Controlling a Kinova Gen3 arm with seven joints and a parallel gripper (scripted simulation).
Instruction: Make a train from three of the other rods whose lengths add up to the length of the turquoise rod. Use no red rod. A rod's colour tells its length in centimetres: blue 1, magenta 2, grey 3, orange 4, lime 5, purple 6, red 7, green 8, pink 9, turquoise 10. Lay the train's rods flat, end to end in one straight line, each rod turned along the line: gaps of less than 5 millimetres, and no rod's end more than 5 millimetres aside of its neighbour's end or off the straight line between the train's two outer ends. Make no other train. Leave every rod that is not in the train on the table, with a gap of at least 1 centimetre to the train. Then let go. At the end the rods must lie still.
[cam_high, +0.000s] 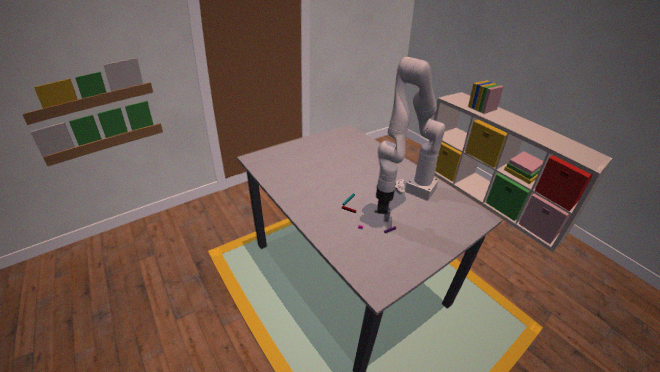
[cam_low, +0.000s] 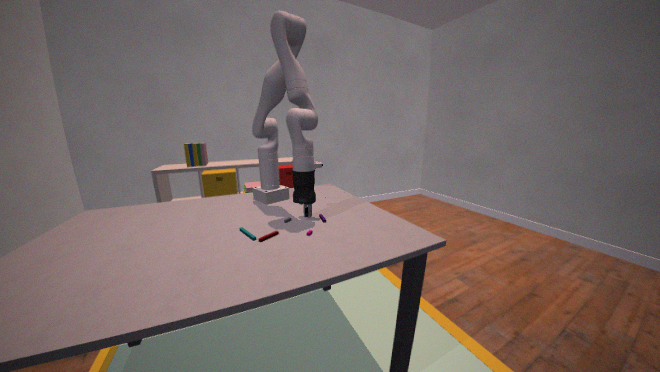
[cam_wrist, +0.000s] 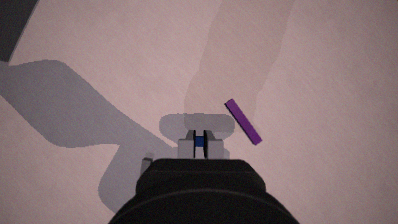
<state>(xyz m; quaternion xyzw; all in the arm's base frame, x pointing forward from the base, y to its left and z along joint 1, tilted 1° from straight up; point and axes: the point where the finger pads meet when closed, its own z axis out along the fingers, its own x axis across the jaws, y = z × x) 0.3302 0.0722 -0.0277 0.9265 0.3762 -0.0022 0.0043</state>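
The blue rod is 1 cm below my hand. Round my hand: grey rod 2 cm behind, 7 cm to the right, 3 cm below; then magenta rod 12 cm ahead, 4 cm to the right, 3 cm below; then purple rod 2 cm ahead, 5 cm to the left, 3 cm below.
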